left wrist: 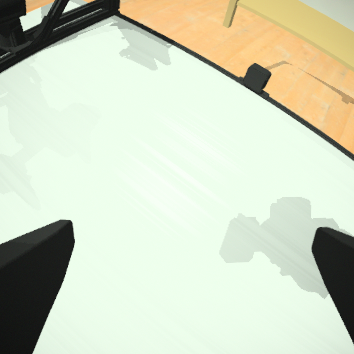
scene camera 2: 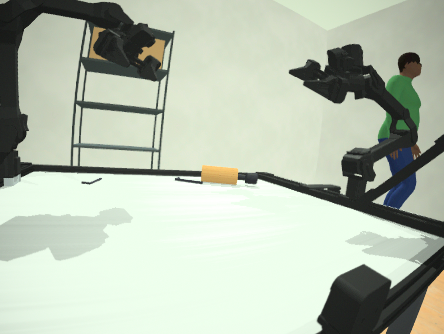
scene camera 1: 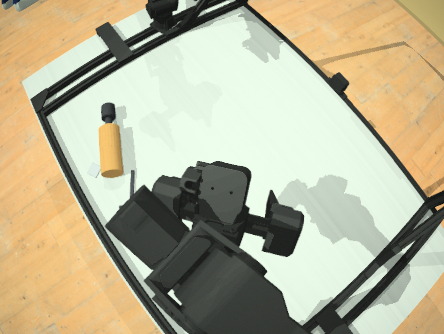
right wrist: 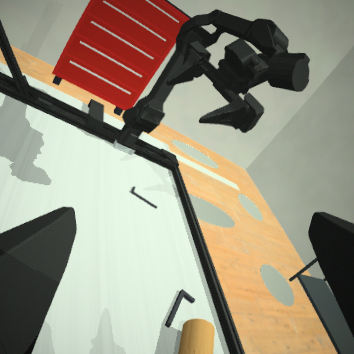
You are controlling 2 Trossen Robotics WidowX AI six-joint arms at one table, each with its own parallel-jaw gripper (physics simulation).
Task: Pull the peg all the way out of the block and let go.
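Pixels of known places: left gripper, fingertip midpoint: [left wrist: 197,237] [scene camera 2: 142,73] [right wrist: 182,100]; right gripper, fingertip midpoint: [scene camera 2: 295,77] [right wrist: 196,222]; left arm's base, link origin: [scene camera 2: 3,175] [right wrist: 124,140]; right arm's base, link origin: [left wrist: 11,41] [scene camera 2: 354,198] [scene camera 1: 163,24].
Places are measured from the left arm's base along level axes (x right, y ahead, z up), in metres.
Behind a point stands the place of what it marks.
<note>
A wooden cylinder, which looks like the block [scene camera 1: 111,151] @(x -0.016, y 0.605, z 0.035 m) [scene camera 2: 219,175] @(x 0.008, y 0.609, z 0.011 m), lies on its side on the table. The dark knobbed peg [scene camera 1: 108,112] @(x 0.037, y 0.707, z 0.025 m) [scene camera 2: 250,178] @(x 0.052, y 0.706, z 0.010 m) lies in line with its far end in scene camera 1, a narrow neck reaching the wood; how deep it sits is hidden. The block's other end [right wrist: 197,337] @(x -0.014, y 0.597, z 0.032 m) shows at the bottom of the right wrist view. My left gripper [scene camera 1: 200,200] [scene camera 2: 132,60] [left wrist: 197,237] @(x 0.093, y 0.316, z 0.266 m) is open and empty, high above the table. My right gripper [scene camera 2: 298,78] @(x 0.248, y 0.659, z 0.308 m) [right wrist: 196,222] @(x 0.248, y 0.659, z 0.308 m) is open and empty, raised above and apart from the peg.
A dark hex key [scene camera 1: 133,184] @(x -0.020, y 0.524, z -0.013 m) [scene camera 2: 189,180] @(x -0.026, y 0.518, z -0.012 m) [right wrist: 180,307] @(x -0.036, y 0.517, z -0.011 m) lies near the block's end. Another hex key [scene camera 2: 92,181] @(x -0.006, y 0.220, z -0.013 m) [right wrist: 143,197] @(x -0.026, y 0.228, z -0.012 m) lies farther off. Black rails [scene camera 1: 307,57] edge the table. A red cabinet [right wrist: 117,55], shelf rack [scene camera 2: 119,108] and person [scene camera 2: 404,102] stand beyond.
</note>
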